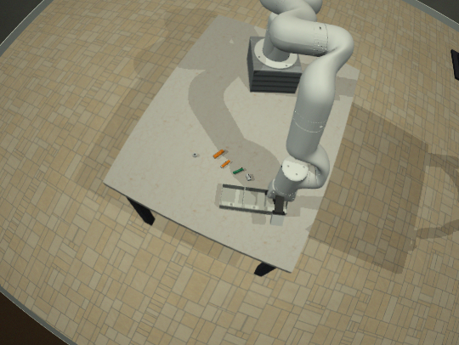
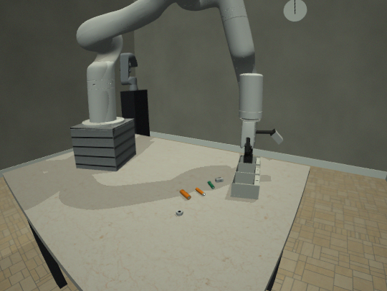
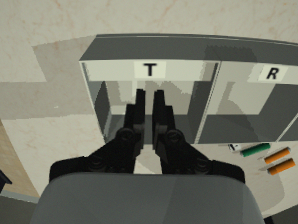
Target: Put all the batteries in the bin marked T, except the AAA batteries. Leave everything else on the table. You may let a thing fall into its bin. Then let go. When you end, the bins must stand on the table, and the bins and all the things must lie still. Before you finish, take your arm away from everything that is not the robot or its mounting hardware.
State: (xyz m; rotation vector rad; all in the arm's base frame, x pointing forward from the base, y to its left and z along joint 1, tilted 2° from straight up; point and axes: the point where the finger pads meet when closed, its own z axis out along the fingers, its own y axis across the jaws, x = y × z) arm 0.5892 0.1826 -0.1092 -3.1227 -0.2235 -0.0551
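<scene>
My hand is 12 cm past the thick orange battery, 27 cm to the left of it and 4 cm above it. Round my hand: green battery 8 cm behind, 18 cm to the right, 4 cm below; then thin orange battery 9 cm behind, 23 cm to the right, 4 cm below; then grey bin 2 cm ahead, 8 cm to the right, 2 cm below.
</scene>
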